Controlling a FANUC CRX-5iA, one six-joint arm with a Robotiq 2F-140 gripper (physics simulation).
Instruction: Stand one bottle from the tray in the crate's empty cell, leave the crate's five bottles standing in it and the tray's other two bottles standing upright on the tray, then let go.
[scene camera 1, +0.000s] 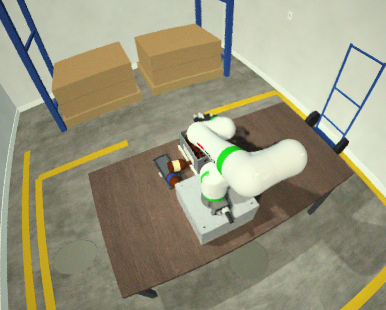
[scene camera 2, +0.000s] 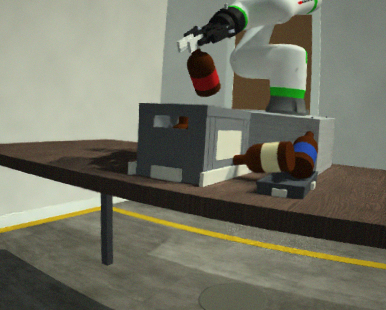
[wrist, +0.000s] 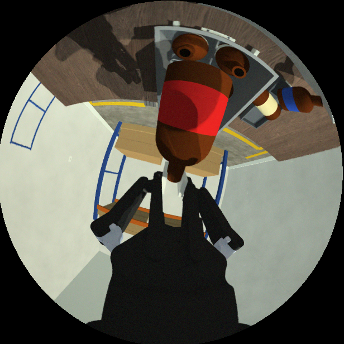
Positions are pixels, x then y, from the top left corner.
Labels:
A red-label bottle shows in scene camera 2 (200, 65) and in the wrist view (194, 96).

